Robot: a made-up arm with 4 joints. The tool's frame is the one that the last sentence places.
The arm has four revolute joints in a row. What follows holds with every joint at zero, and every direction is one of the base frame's. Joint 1 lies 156 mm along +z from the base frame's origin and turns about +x. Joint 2 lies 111 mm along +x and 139 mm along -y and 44 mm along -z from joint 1 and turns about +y. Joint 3 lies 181 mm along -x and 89 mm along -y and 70 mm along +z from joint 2 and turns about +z. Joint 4 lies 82 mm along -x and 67 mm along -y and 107 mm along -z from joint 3 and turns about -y. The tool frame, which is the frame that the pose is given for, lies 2 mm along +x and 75 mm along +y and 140 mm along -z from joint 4; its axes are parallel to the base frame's.
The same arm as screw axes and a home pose.
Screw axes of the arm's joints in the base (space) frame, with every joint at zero. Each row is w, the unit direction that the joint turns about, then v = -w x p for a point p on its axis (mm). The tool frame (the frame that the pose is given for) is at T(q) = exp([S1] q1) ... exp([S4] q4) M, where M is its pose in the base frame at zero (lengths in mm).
S1: w 1 0 0 v 0.0 156.0 0.0
S2: w 0 1 0 v -112.0 0.0 111.0
S3: w 0 0 1 v -228.0 70.0 0.0
S4: w 0 -1 0 v 75.0 0.0 152.0
M: xyz -150.0 -220.0 -65.0 (mm) quaternion w x y z 1 0 0 0

